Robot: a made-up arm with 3 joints. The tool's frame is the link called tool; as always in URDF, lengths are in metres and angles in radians. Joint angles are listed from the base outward. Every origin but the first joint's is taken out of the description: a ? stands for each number. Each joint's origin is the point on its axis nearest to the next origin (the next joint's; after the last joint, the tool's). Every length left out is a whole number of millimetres.
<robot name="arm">
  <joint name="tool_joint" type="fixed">
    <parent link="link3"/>
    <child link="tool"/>
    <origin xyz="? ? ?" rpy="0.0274 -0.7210 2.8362"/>
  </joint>
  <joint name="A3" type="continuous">
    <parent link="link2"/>
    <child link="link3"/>
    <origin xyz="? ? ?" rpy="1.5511 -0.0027 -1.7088"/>
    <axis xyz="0 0 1"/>
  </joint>
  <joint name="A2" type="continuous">
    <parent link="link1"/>
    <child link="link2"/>
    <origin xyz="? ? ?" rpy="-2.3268 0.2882 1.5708"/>
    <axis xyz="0 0 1"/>
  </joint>
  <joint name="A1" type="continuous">
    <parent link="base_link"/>
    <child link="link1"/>
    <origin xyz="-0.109 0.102 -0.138" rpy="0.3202 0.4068 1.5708"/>
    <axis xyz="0 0 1"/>
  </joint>
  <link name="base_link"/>
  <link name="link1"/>
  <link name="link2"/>
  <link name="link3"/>
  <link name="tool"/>
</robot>
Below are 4 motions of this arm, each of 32 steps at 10 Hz.
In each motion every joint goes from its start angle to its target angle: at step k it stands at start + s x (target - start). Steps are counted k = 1, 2, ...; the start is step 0. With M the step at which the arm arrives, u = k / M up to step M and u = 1 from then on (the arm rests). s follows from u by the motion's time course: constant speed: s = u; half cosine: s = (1 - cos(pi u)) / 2; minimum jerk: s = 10 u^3 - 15 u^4 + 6 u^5.
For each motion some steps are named. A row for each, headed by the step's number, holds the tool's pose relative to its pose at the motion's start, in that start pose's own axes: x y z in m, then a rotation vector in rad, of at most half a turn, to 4 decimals.
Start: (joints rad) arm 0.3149 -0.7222 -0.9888
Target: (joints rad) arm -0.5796 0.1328 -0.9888
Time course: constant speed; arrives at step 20
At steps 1, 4, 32:
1: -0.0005 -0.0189 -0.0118 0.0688 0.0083 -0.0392
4: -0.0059 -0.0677 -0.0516 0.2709 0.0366 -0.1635
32: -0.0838 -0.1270 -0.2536 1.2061 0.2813 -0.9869

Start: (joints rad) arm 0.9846 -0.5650 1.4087
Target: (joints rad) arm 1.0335 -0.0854 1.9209
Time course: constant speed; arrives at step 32
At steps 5, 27, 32:
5: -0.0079 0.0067 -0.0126 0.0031 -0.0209 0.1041
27: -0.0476 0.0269 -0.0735 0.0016 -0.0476 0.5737
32: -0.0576 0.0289 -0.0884 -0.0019 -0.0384 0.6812

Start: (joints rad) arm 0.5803 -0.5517 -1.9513
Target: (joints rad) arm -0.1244 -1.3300 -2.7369
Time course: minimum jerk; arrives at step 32
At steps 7, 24, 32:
7: 0.0232 -0.0001 0.0047 -0.0613 0.0124 -0.0069
24: 0.2754 0.0495 -0.0274 -0.6203 -0.0442 0.0012
32: 0.3017 0.0612 -0.0415 -0.6672 -0.0740 0.0056

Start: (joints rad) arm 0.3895 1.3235 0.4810
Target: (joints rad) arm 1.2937 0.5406 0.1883
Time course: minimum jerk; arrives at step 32
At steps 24, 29, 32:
24: 0.0176 0.0215 0.0980 0.1120 1.2292 0.3373
29: 0.0173 0.0270 0.1004 0.0937 1.3509 0.4100
32: 0.0172 0.0274 0.1006 0.0921 1.3598 0.4157

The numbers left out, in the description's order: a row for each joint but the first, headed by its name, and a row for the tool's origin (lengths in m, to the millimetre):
tool: -0.025 0.043 0.000
A3: -0.112 -0.207 0.000
A2: 0.341 -0.104 0.000

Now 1 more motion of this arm.
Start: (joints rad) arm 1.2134 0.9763 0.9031
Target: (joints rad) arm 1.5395 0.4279 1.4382
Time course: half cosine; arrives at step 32
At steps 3, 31, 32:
3: 0.0011 0.0009 0.0007 0.0166 0.0148 0.0065
31: 0.0492 0.0397 -0.0010 0.8323 0.6212 0.1773
32: 0.0493 0.0399 -0.0011 0.8344 0.6225 0.1773

